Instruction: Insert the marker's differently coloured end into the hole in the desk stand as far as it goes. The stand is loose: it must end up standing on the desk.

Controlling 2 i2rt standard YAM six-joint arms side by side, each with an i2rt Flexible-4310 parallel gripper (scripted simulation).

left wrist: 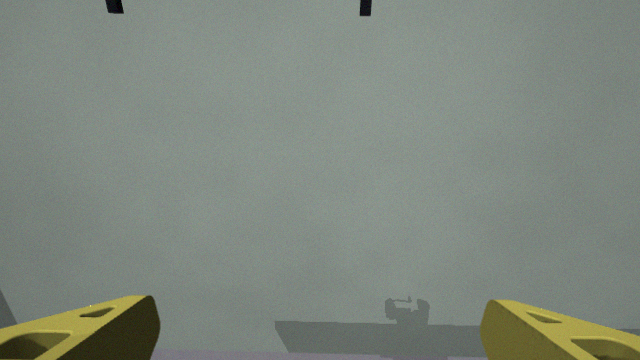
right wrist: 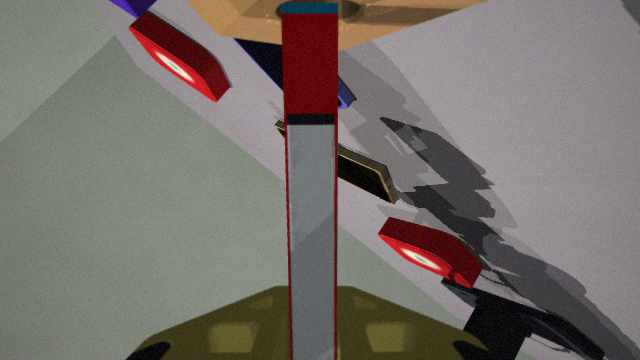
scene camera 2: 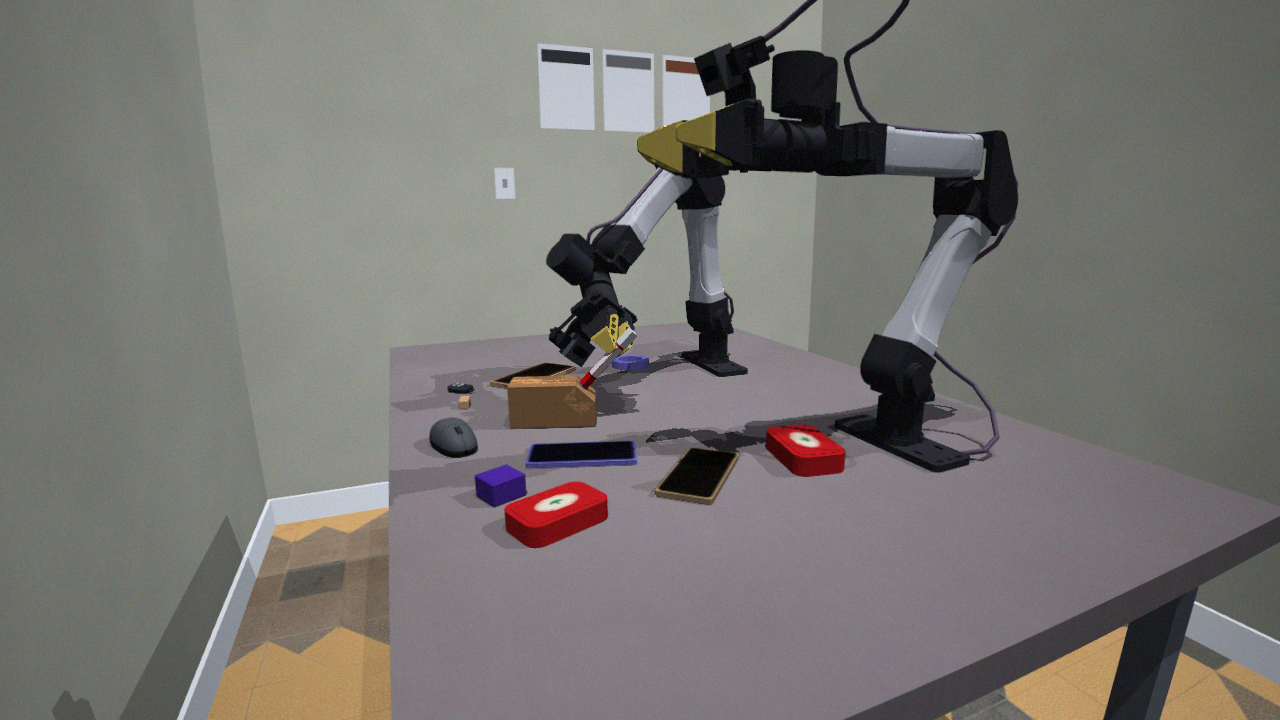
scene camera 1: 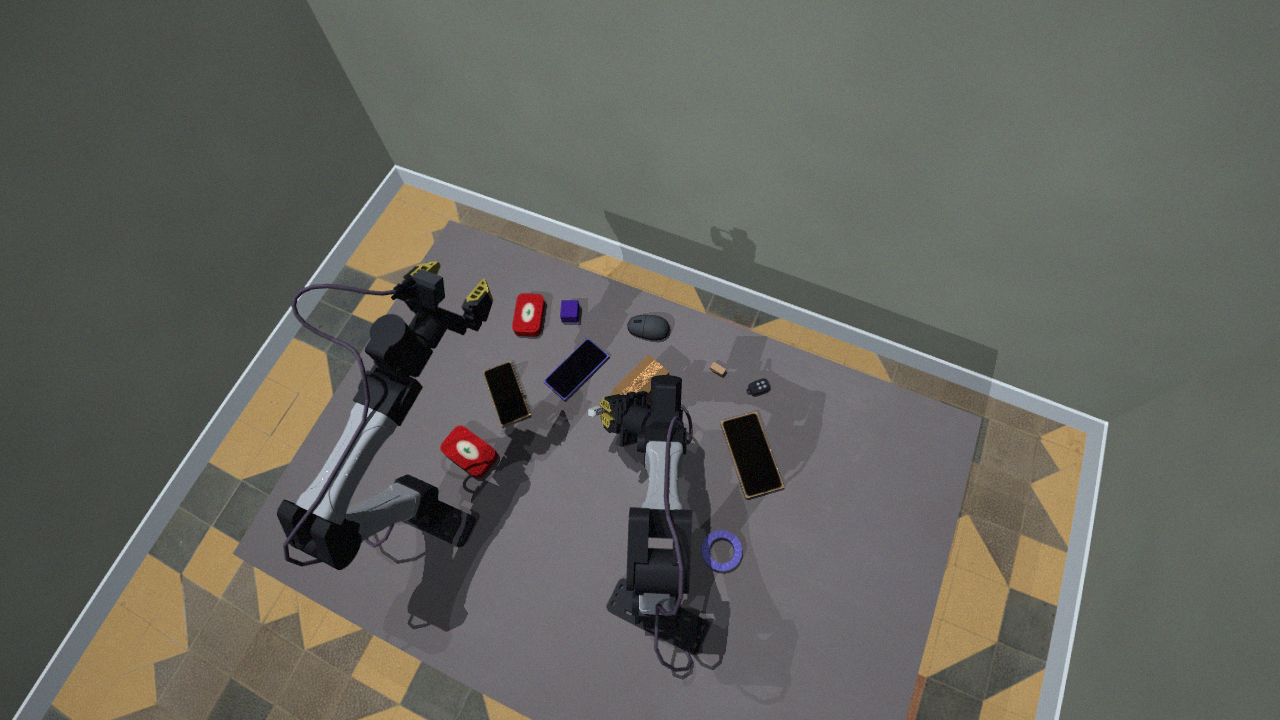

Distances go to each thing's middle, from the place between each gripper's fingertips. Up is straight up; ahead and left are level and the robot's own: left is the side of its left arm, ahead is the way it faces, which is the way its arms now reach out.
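Brown desk stand (scene camera 2: 537,401): my right gripper (scene camera 2: 615,353) is 8 cm above it, 9 cm short of it and 3 cm to the left of it. Also counted from my right hand: phone (scene camera 1: 758,474), 11 cm below, 6 cm ahead, 32 cm to the right; mouse (scene camera 2: 453,437), 10 cm below, 26 cm ahead, 2 cm to the left; marker (scene camera 2: 629,335), 1 cm below, 1 cm ahead.
Marker: my left hand (scene camera 2: 655,138) is 300 mm above it, 30 mm beyond it and 280 mm to the left of it. Also counted from my left hand: phone, 400 mm below, 10 mm ahead, 590 mm to the right; mouse, 390 mm below, 210 mm ahead, 260 mm to the right; brown desk stand, 370 mm below, 40 mm ahead, 310 mm to the right.
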